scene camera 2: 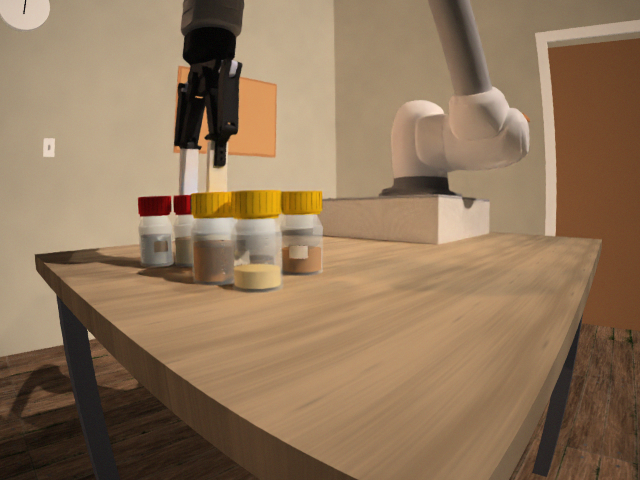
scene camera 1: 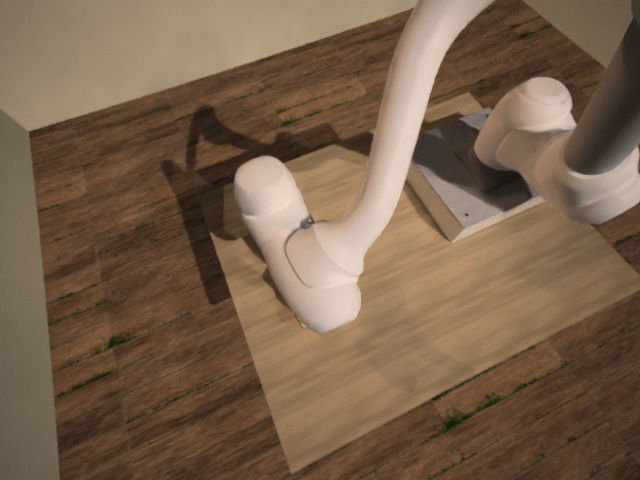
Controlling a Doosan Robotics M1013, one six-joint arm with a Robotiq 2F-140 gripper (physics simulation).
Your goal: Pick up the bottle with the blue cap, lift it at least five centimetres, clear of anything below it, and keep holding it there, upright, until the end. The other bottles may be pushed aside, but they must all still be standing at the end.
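Pixels of known places: arm's base, origin of the base link: (scene camera 1: 492, 163).
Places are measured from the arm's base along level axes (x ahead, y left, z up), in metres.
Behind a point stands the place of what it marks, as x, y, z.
Observation:
The bottle with the blue cap does not show in either view. In scene camera 2, my gripper (scene camera 2: 202, 181) @[0.716, 0.090, 0.009] is open, pointing down, with its pale fingertips reaching to cap height behind the yellow-capped bottles. Two red-capped bottles, one at the left (scene camera 2: 155, 235) @[0.750, 0.002, -0.049] and one partly hidden (scene camera 2: 183, 235) @[0.714, 0.028, -0.050], stand upright. Three yellow-capped bottles stand upright too: one at the left (scene camera 2: 212, 253) @[0.748, 0.172, -0.059], one in front (scene camera 2: 257, 240) @[0.731, 0.236, -0.041] and one at the right (scene camera 2: 305, 240) @[0.631, 0.201, -0.052]. What stands behind them is hidden. In scene camera 1 the arm covers the gripper and nearly all the bottles; a yellow sliver (scene camera 1: 300, 321) @[0.737, 0.228, 0.003] shows.
The wooden table (scene camera 1: 413, 310) @[0.424, 0.306, -0.096] (scene camera 2: 387, 335) @[0.749, 0.409, -0.096] bears the bottles near its left end. The arm's base block (scene camera 1: 465, 217) @[0.187, 0.136, 0.009] (scene camera 2: 382, 219) @[0.216, 0.019, -0.049] stands at the back right. The arm's white wrist (scene camera 1: 279, 232) @[0.712, 0.172, 0.408] hangs over the table's left part in scene camera 1.

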